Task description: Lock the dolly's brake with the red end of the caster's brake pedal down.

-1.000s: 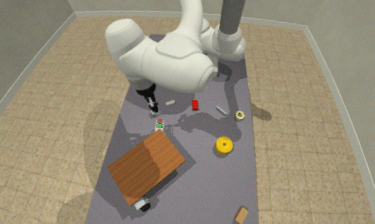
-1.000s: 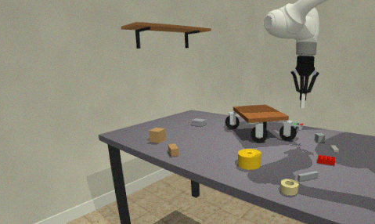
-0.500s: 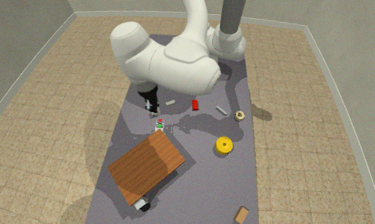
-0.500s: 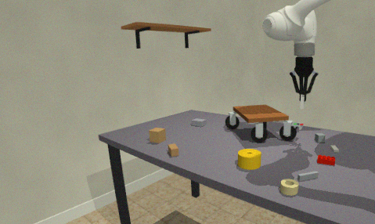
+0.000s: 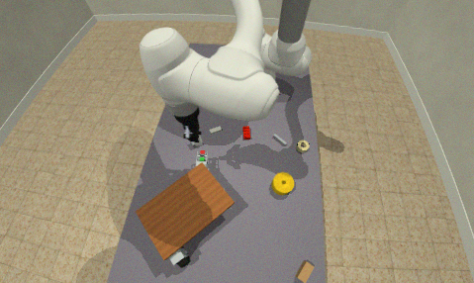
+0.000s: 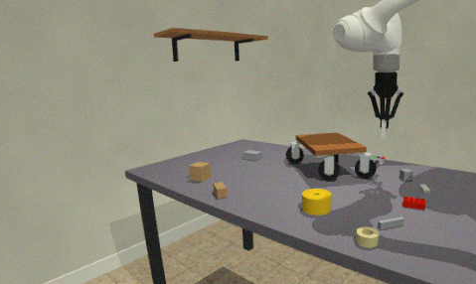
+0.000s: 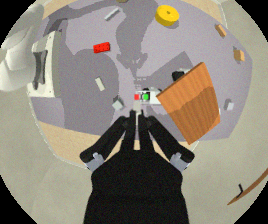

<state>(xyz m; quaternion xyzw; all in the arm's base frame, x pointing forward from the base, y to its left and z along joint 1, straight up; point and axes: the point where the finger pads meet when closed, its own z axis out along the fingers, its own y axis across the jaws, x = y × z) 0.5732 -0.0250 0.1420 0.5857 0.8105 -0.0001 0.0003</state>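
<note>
Right now the brake pedal is 120 mm below my hand, 10 mm to the left of it and 10 mm ahead of it. Also, from my hand: grey bar (310 mm to the left, 210 mm behind, 190 mm below); yellow cylinder (360 mm to the left, 170 mm below, 10 mm ahead); red brick (190 mm behind, 180 mm below, 140 mm to the left).
</note>
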